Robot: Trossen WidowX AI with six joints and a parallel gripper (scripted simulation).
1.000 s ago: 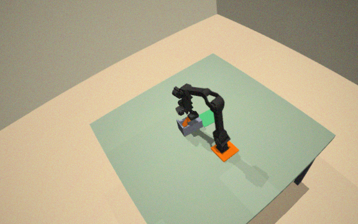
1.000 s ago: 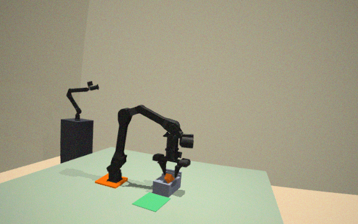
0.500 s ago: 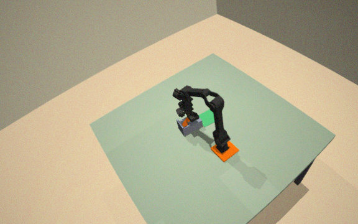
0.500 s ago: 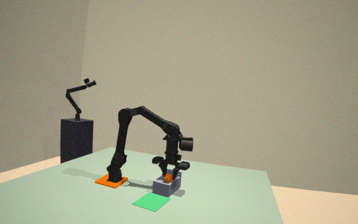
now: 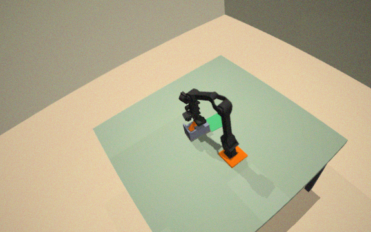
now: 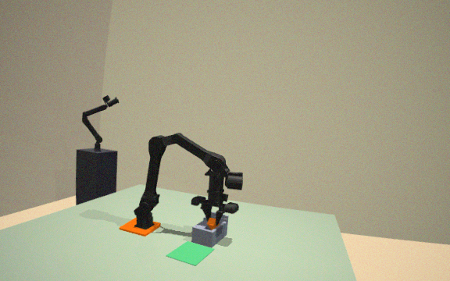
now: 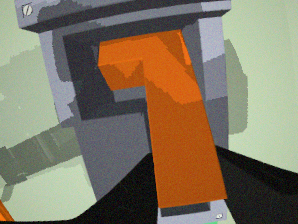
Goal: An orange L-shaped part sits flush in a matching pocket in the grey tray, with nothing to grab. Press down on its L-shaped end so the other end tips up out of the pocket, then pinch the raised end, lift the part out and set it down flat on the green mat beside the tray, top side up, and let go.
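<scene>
The green mat is 30 mm behind my gripper tip, 140 mm to the right of it and 80 mm below it. From my gripper tip the other things lie so: orange L-shaped part (10 mm behind, 40 mm to the left, 30 mm below).
</scene>
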